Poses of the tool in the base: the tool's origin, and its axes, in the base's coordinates. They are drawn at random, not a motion.
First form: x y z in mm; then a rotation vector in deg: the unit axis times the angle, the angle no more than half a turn.
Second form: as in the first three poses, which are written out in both.
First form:
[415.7 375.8 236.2 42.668 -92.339 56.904]
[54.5 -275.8 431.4 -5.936 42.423 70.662]
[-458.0 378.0 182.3 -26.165 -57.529 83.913]
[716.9 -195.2 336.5 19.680 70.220 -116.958]
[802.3 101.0 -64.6 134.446 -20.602 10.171]
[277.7 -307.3 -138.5 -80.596 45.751 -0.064]
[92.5 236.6 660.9 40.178 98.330 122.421]
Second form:
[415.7 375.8 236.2 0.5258 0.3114 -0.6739 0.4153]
[54.5 -275.8 431.4 0.7511 -0.0474 0.3390 0.5646]
[-458.0 378.0 182.3 0.6084 -0.1977 -0.4346 0.6339]
[716.9 -195.2 336.5 0.3597 0.1332 0.4754 -0.7918]
[802.3 101.0 -64.6 0.3714 0.9152 -0.1402 0.0692]
[277.7 -307.3 -138.5 0.6904 -0.6291 0.3571 -0.0005]
[92.5 236.6 660.9 0.1557 0.2449 0.5993 0.7461]

